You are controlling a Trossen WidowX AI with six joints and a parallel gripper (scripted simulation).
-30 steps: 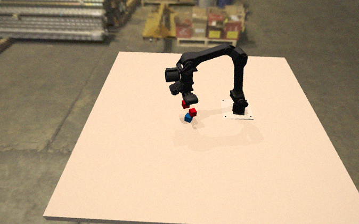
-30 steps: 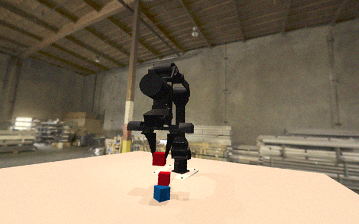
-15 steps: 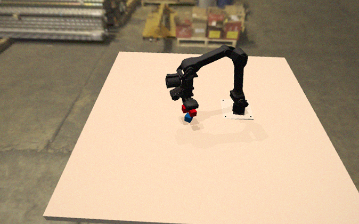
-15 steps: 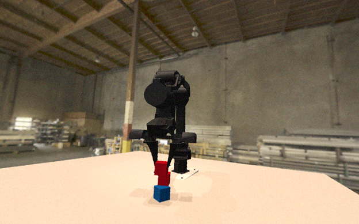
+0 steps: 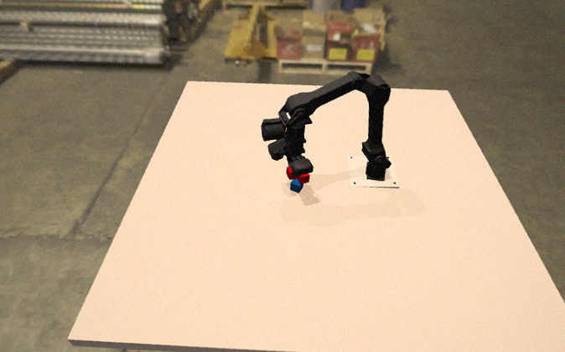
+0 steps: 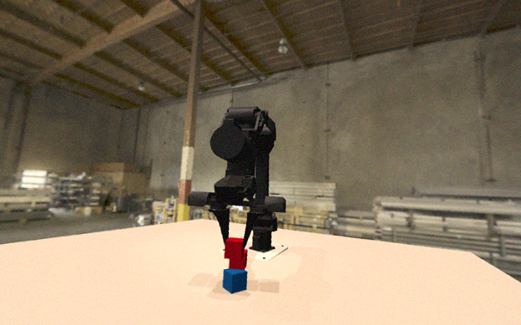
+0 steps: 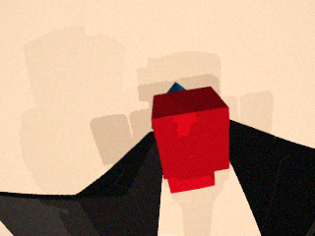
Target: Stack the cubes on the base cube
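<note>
My gripper tip is now 20 mm past the blue base cube, 10 mm to the left of it and 70 mm above it.
</note>
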